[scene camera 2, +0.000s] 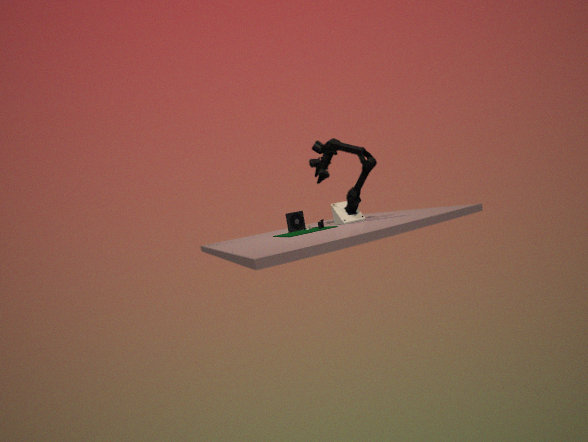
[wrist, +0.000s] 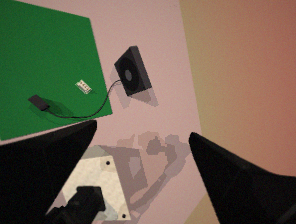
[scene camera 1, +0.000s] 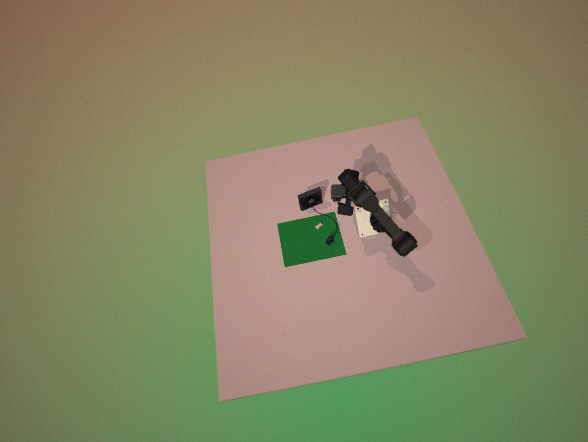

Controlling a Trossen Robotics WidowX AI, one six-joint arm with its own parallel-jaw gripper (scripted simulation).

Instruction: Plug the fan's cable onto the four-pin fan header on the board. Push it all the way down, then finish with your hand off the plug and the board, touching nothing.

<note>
The gripper (wrist: 144,130) is open, with nothing in its grasp. Also in view: a green board (scene camera 1: 301,242) and a black fan (wrist: 130,67).
The green board shows as well in the wrist view (wrist: 52,52).
</note>
